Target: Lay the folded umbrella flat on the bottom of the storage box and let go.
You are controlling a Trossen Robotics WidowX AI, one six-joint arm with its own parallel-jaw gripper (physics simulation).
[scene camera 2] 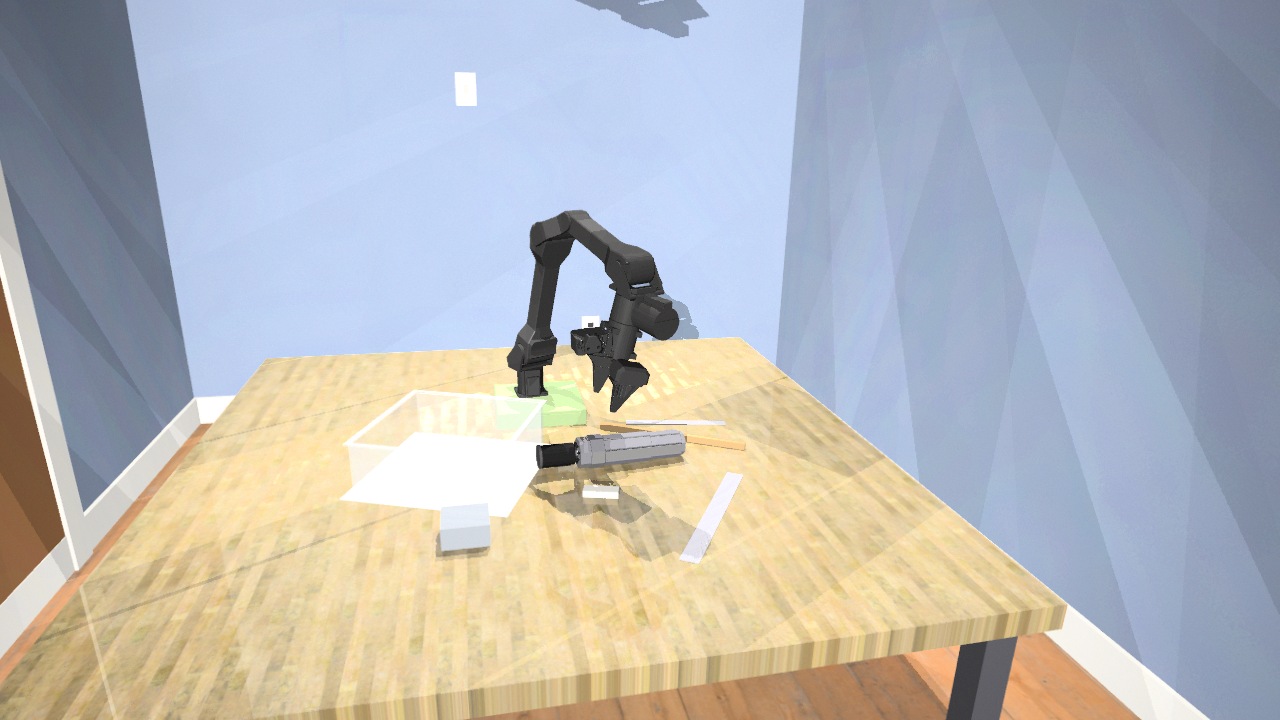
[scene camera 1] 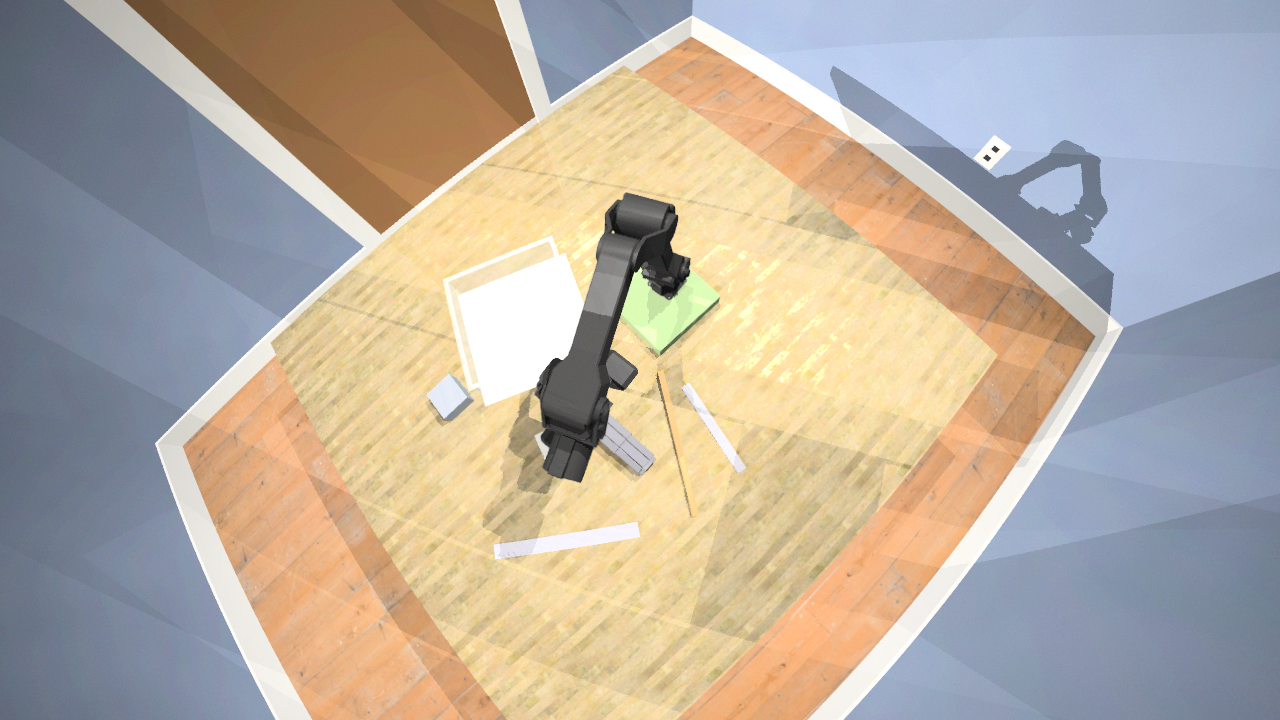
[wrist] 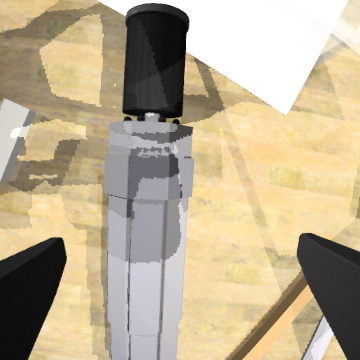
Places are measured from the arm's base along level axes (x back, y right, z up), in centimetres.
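Pixels of known places: gripper, fingertip midpoint: [scene camera 2: 604, 402] [wrist: 182, 247]; arm's base, link origin: [scene camera 2: 530, 391] [scene camera 1: 667, 282].
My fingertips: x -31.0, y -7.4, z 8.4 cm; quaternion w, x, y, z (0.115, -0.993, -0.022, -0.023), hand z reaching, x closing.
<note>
For each thing: its top centre in the pictures, then the offset to it from my fingertips.
- folded umbrella, top centre: [wrist: 146, 233] [scene camera 2: 612, 434] [scene camera 1: 595, 419] dx -1.5, dy -1.1, dz -5.9 cm
- storage box, top centre: [scene camera 2: 452, 420] [scene camera 1: 511, 309] dx +3.9, dy +26.8, dz -2.0 cm
- wooden stick, top centre: [scene camera 2: 671, 432] [scene camera 1: 677, 440] dx +5.8, dy -15.8, dz -10.5 cm
- small white block, top centre: [scene camera 2: 601, 488] [scene camera 1: 544, 446] dx -12.8, dy +4.4, dz -10.5 cm
- grey block, top centre: [scene camera 2: 464, 515] [scene camera 1: 446, 396] dx -19.2, dy +27.7, dz -8.1 cm
The folded umbrella [scene camera 1: 628, 445] [scene camera 2: 631, 449] [wrist: 146, 225], grey with a black handle, lies on the table beside the storage box, its handle towards the box. The storage box [scene camera 1: 501, 268] [scene camera 2: 478, 396] has clear, pale-rimmed walls. A bright white flat surface [scene camera 1: 519, 322] [scene camera 2: 443, 474] [wrist: 240, 45] shows in and across its near side. My gripper [scene camera 2: 606, 399] [wrist: 182, 247] is open and empty. It hangs above the umbrella, whose grey body shows between the two fingers in the wrist view, nearer the left one. In scene camera 1 the arm hides the fingers and the umbrella's handle.
A green slab [scene camera 1: 666, 326] [scene camera 2: 563, 413] lies at the arm's base. A wooden stick [scene camera 1: 675, 443] [scene camera 2: 716, 441] [wrist: 272, 322], a pale strip [scene camera 1: 714, 428] [scene camera 2: 675, 422], another pale strip [scene camera 1: 566, 540] [scene camera 2: 713, 519], a small white block [scene camera 2: 600, 491] [wrist: 10, 140] and a grey block [scene camera 1: 449, 396] [scene camera 2: 464, 526] lie around.
</note>
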